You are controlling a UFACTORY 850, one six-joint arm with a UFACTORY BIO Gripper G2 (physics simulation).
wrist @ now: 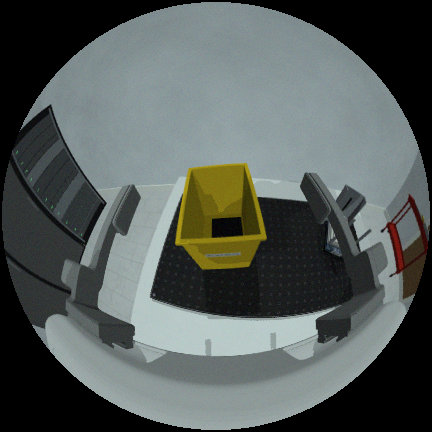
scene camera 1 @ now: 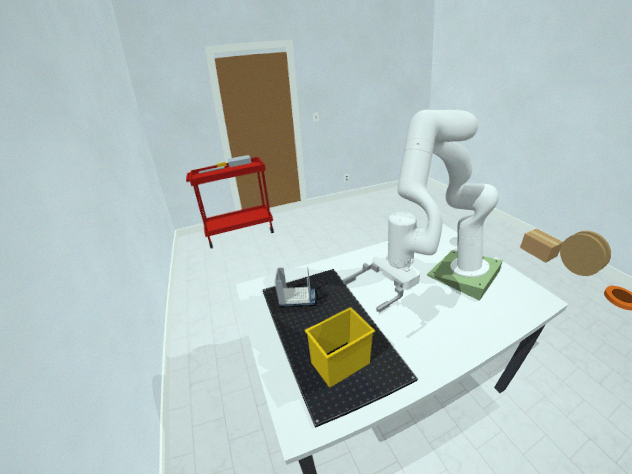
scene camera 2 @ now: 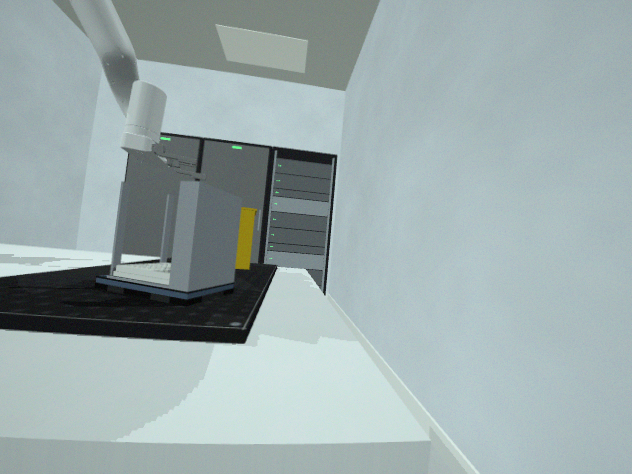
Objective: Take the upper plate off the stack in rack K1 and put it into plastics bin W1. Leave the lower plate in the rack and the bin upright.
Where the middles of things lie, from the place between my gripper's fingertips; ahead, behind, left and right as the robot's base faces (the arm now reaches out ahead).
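Starting from my hand, I find the yellow bin W1 (scene camera 1: 347, 326) 1 cm to the left, 8 cm ahead and 19 cm below. Then there is the white plate (scene camera 2: 159, 273), which from my hand is 38 cm to the right, 9 cm ahead and 25 cm below. Going by their middles, the yellow bin W1 is the nearest to my hand of the things named here.
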